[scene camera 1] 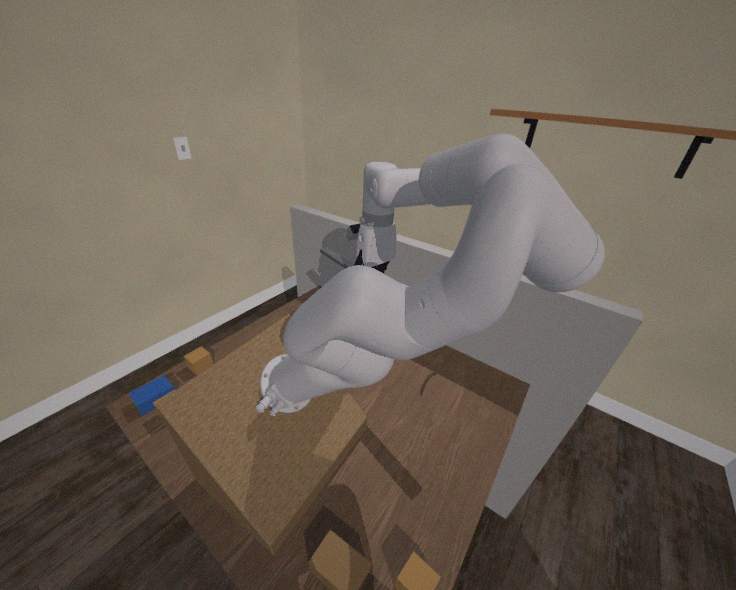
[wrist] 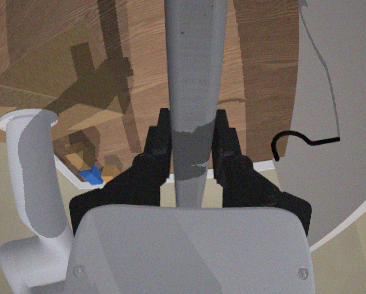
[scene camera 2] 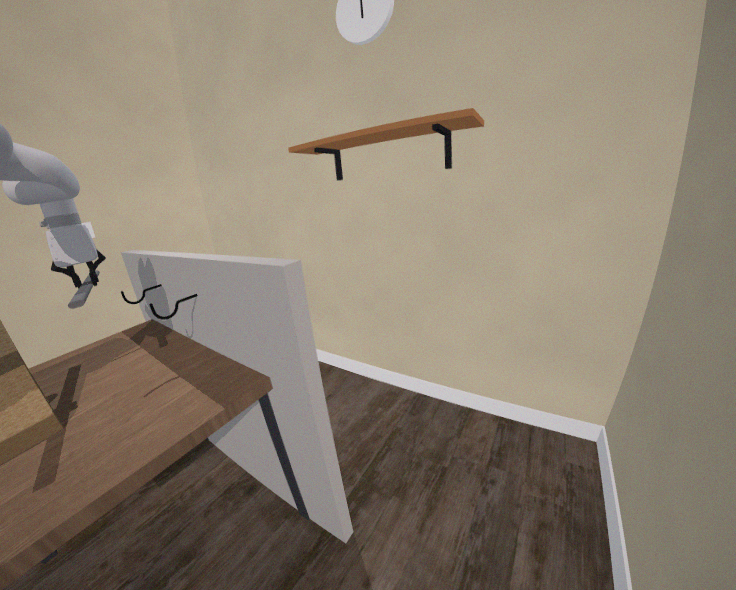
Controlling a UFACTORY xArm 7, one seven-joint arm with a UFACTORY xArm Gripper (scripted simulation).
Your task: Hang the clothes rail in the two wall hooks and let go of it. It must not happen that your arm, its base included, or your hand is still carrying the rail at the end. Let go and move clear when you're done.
Observation:
In view: the gripper point(scene camera 2: 88, 287), a blue block point(scene camera 1: 143, 397) and a white wall panel point(scene camera 1: 563, 344).
The gripper also shows in scene camera 1 point(scene camera 1: 373, 284) and in the wrist view point(wrist: 192, 124). The white wall panel is seen too in the wrist view point(wrist: 321, 175).

